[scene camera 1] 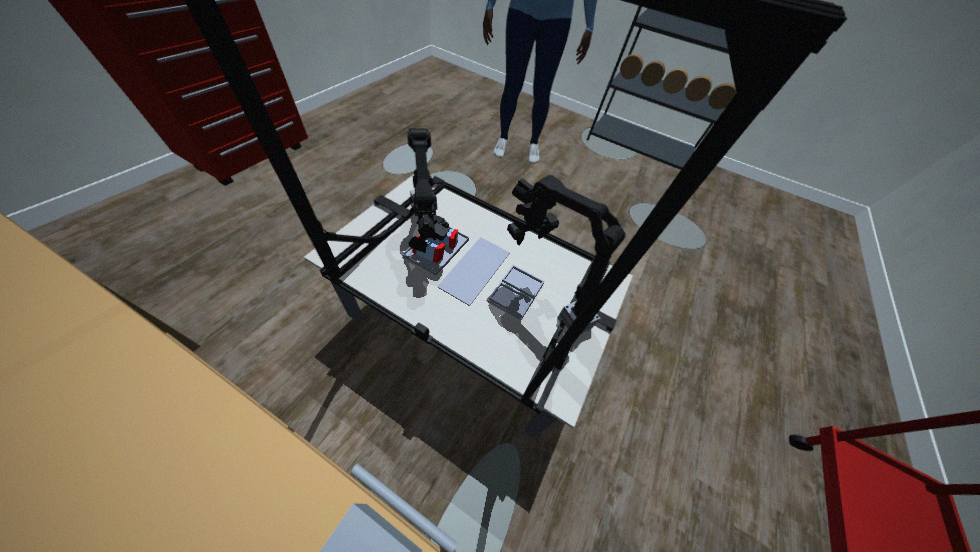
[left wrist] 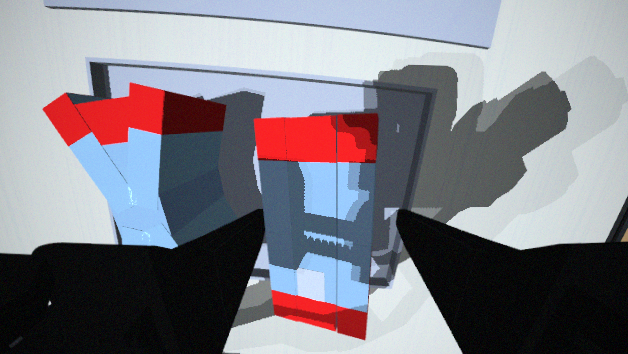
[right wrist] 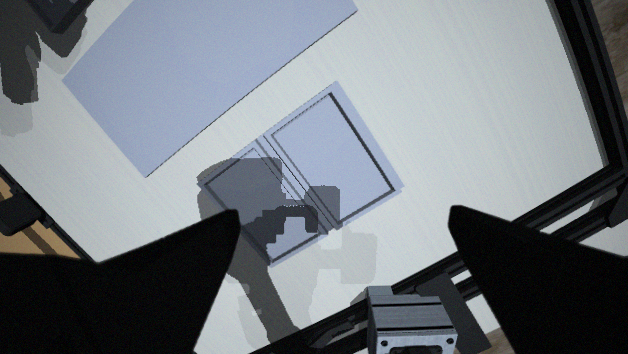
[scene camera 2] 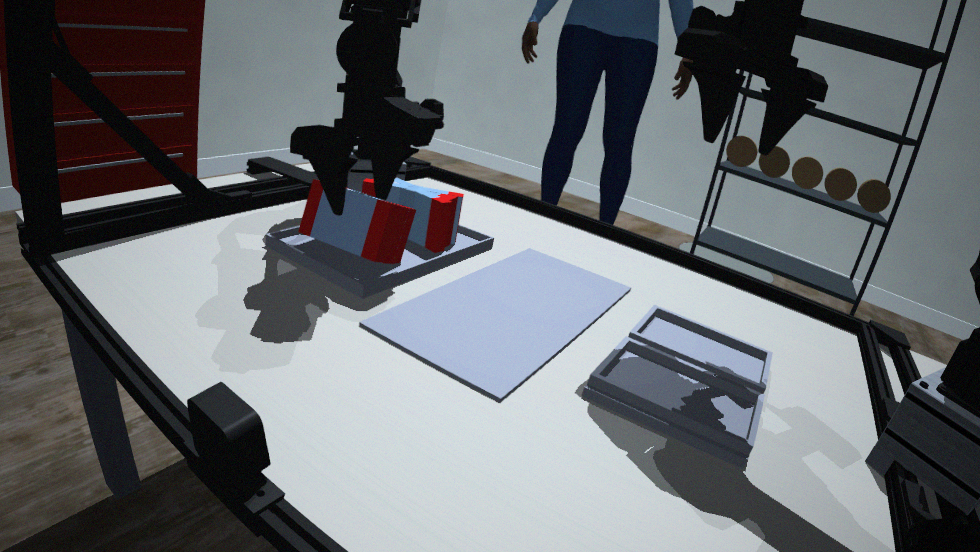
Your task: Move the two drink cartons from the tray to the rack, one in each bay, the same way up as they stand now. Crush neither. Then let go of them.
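Frame: origin at the left arm's base, x left, y back, z up, level; millimetres.
Seen in the pictures: left gripper, between the fingertips: (scene camera 1: 429, 246) (left wrist: 331, 216) (scene camera 2: 360, 208); right gripper, between the fingertips: (scene camera 1: 528, 241) (right wrist: 343, 218) (scene camera 2: 737, 148); right arm's base, origin of its link: (scene camera 2: 976, 402).
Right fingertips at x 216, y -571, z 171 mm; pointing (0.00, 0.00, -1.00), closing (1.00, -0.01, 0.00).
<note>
A point is followed by its place in that frame.
The near drink carton (scene camera 2: 336, 229) {y -337, x -121, z -15 mm} (left wrist: 320, 200) {y -333, x -76, z 23 mm}, blue with red ends, is over the tray (scene camera 2: 432, 267) {y -371, x -7, z -50 mm} (left wrist: 250, 74) {y -359, x 6, z -43 mm} and appears to lean slightly in scene camera 2. My left gripper (scene camera 2: 361, 203) {y -324, x -92, z 7 mm} (left wrist: 331, 216) {y -324, x -92, z 7 mm} is open with a fingertip on each side of it; a gap shows at one side in the left wrist view. The other carton (scene camera 2: 419, 212) {y -294, x -5, z -7 mm} (left wrist: 140, 170) {y -289, x 3, z 18 mm} is beside it on the tray, its sides pinched inward at the middle. The rack (scene camera 2: 672, 423) {y -700, x 86, z -45 mm} (right wrist: 364, 136) {y -578, x 254, z -36 mm} has two empty bays. My right gripper (scene camera 2: 737, 146) {y -571, x 216, z 171 mm} (right wrist: 343, 218) {y -571, x 216, z 171 mm} is open, empty and high above the table.
A flat pale blue plate (scene camera 1: 473, 272) (scene camera 2: 500, 322) (right wrist: 200, 75) lies between the tray and the rack. Black frame rails run along the table edges. A small black block (scene camera 2: 229, 438) {y -688, x -248, z -6 mm} is on the front rail. A person (scene camera 1: 534, 68) stands behind the table.
</note>
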